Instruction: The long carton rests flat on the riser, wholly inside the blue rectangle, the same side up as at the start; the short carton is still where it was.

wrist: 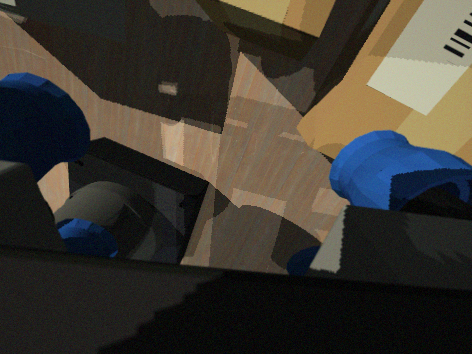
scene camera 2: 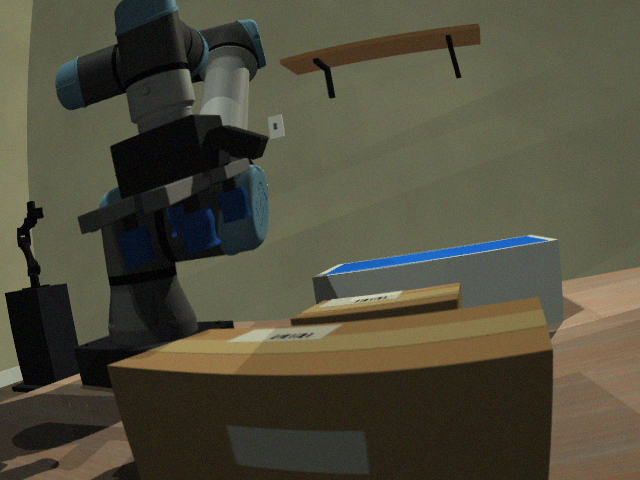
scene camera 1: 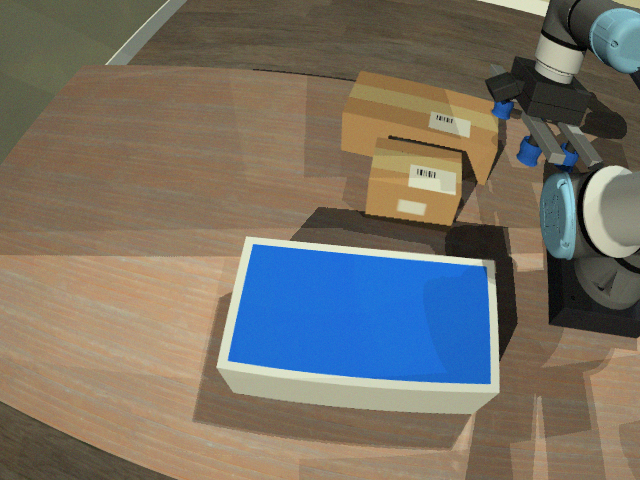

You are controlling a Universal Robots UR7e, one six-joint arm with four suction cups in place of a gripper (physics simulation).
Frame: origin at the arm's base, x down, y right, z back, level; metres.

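Where they show: hand, its tool point: [wrist: 209, 210] [scene camera 2: 192, 238]; arm's base, origin of its link: [wrist: 119, 223] [scene camera 2: 153, 333] [scene camera 1: 608, 272].
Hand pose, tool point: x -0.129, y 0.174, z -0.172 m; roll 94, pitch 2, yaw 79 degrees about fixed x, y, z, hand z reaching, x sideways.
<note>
Things, the pixels of their top centre, and the offset from my tool point. "pt": a spot on its surface instead.
- long carton, centre of its top: [scene camera 2: 328, 343] [scene camera 1: 426, 105] dx +0.088, dy +0.163, dz -0.154 m
- short carton, centre of its top: [scene camera 2: 383, 300] [scene camera 1: 418, 164] dx +0.088, dy -0.002, dz -0.185 m
- riser, centre of its top: [scene camera 1: 368, 313] [scene camera 2: 441, 253] dx +0.071, dy -0.286, dz -0.270 m
- pale block with a blue rectangle, a spot on its surface: [scene camera 1: 336, 310] pt dx +0.071, dy -0.283, dz -0.311 m
The long carton [scene camera 1: 398, 116] [scene camera 2: 413, 397] [wrist: 340, 107] rests on the table behind the short carton, tape and barcode label up. The short carton [scene camera 1: 387, 180] [scene camera 2: 423, 297] [wrist: 310, 15] stands between it and the riser, its barcode label also up. The riser [scene camera 1: 356, 395] [scene camera 2: 506, 279] is a pale block with a blue rectangle [scene camera 1: 336, 310] [scene camera 2: 434, 255] on top; no carton lies on it. My gripper [scene camera 1: 537, 135] [scene camera 2: 188, 229] [wrist: 210, 195] is open, with no carton on its blue cups. It hangs in the air off the long carton's right end in scene camera 1, clear of both cartons.
The arm's black base [scene camera 1: 563, 315] [scene camera 2: 95, 366] stands on the table right of the riser in scene camera 1. In scene camera 2, a wooden shelf [scene camera 2: 392, 47] is on the wall and a black pedestal [scene camera 2: 36, 330] stands at the left.
</note>
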